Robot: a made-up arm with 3 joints. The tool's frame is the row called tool.
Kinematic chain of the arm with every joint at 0, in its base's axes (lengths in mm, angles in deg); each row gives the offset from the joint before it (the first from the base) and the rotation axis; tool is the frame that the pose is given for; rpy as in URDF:
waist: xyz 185 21 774 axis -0.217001 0.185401 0.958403
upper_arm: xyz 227 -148 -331 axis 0.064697 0.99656 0.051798
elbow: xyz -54 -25 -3 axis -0.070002 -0.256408 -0.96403
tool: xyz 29 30 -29 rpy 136.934 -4.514 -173.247
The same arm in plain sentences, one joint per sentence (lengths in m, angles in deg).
The arm has three revolute joints in a row. What follows holds with every joint at zero, and every direction is one of the base frame's. Joint 1 lies 0.1850 m along +x and 0.0210 m along +y and 0.7740 m along +z from the base frame's origin and rotates about the direction (-0.217001, 0.185401, 0.958403). Joint 2 lies 0.2270 m along +x and 0.1480 m along -y and 0.3310 m along -z from joint 1 and rotates about the direction (0.064697, 0.99656, 0.051798). Joint 3 lies 0.0540 m along -x and 0.0250 m along -y and 0.0030 m along -z from joint 2 and rotates about the direction (-0.070002, -0.256408, -0.96403). The tool frame, which is the frame that the pose is given for, lies 0.0290 m along +x and 0.0300 m along +y and 0.0290 m along -z from joint 3; its axes are the base frame's turned by roll 136.93, pitch -4.51 and yaw -173.25 deg (as in URDF: about the fixed x, then y, then z).
